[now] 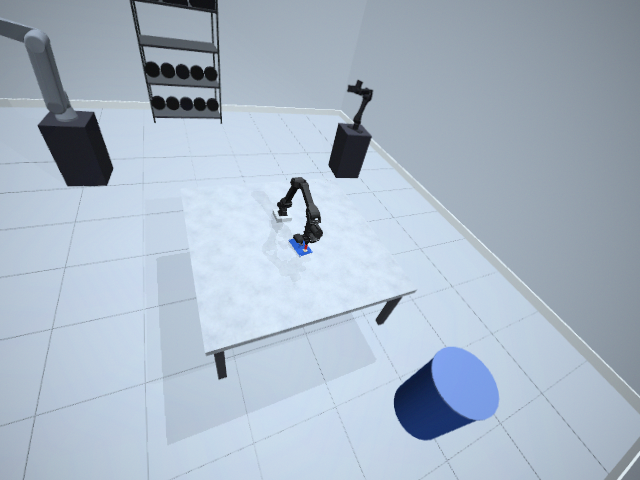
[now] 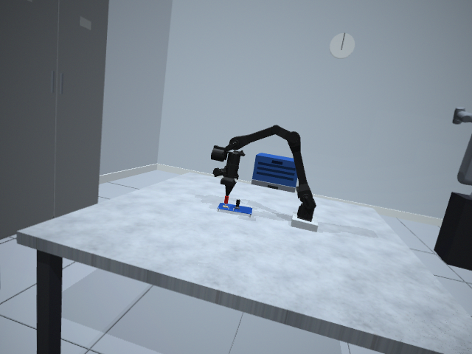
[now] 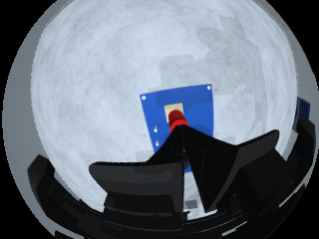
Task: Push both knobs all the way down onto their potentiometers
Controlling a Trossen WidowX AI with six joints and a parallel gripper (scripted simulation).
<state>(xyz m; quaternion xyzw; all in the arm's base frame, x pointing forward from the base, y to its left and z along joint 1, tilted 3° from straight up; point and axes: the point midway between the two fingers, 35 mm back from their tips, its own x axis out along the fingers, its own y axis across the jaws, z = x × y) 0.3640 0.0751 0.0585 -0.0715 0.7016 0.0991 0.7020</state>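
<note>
The red knob is 2 cm below my gripper tip. Also, from my gripper tip: black knob: 5 cm behind, 2 cm below, 1 cm to the right.
</note>
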